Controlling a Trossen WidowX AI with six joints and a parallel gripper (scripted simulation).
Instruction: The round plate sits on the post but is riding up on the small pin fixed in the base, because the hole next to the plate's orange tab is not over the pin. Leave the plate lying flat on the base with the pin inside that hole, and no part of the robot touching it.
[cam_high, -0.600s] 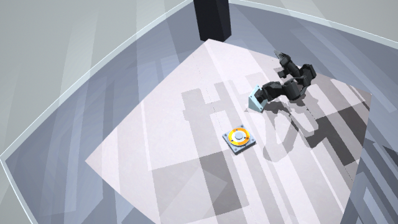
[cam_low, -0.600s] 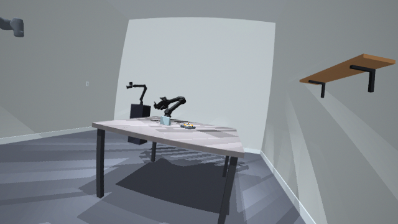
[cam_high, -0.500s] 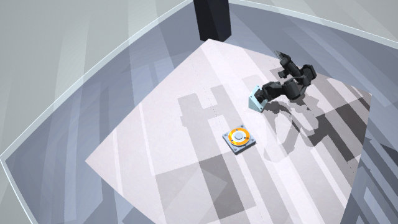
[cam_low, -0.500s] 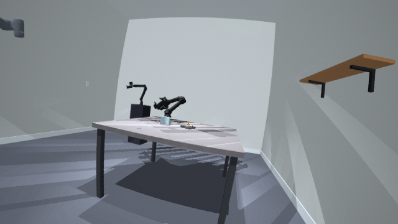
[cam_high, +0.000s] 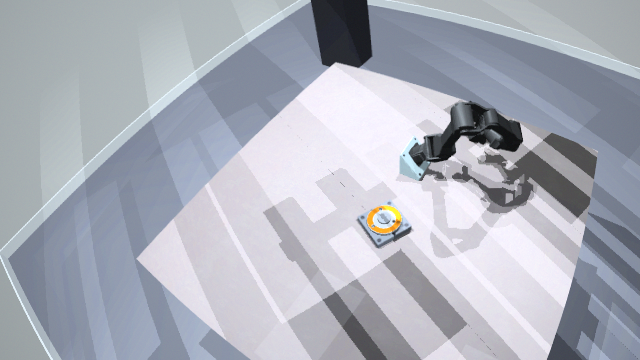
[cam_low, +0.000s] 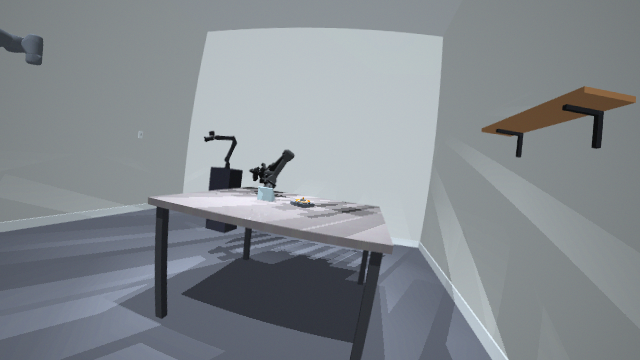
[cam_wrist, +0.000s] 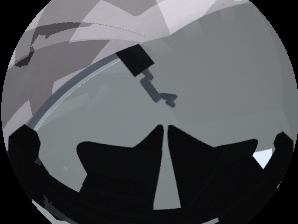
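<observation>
Now: gripper tip 480 mm short of the round plate, 150 mm above it and 50 mm to the left of it.
</observation>
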